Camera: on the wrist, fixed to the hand. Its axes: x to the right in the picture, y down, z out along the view.
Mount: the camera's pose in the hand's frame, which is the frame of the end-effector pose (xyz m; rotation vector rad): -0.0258 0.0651 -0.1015 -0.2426 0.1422 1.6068
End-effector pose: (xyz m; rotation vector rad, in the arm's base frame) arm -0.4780 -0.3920 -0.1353 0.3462 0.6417 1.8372
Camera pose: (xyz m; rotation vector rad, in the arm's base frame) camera -0.5727 -0.4586 -0.1778 -0.5249 -0.0898 -2.7260
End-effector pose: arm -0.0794 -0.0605 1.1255 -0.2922 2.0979 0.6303
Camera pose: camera -0.1639 -0.0611 1.2153 1.4014 2.0208 1.7608
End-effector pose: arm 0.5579 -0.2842 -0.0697 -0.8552 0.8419 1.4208
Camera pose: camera 0.4949 -0.3874 -0.0938 0.2851 -1.4393 -2.5669
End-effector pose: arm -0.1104 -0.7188 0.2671 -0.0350 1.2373 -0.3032
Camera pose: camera -0.1991 -0.6361 0.2449 0.7492 1.0925 1.2470
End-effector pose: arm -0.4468 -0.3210 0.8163 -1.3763 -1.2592 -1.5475
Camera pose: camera -0.4108 -0.4387 0.8085 -1.6253 0.3075 -0.5564
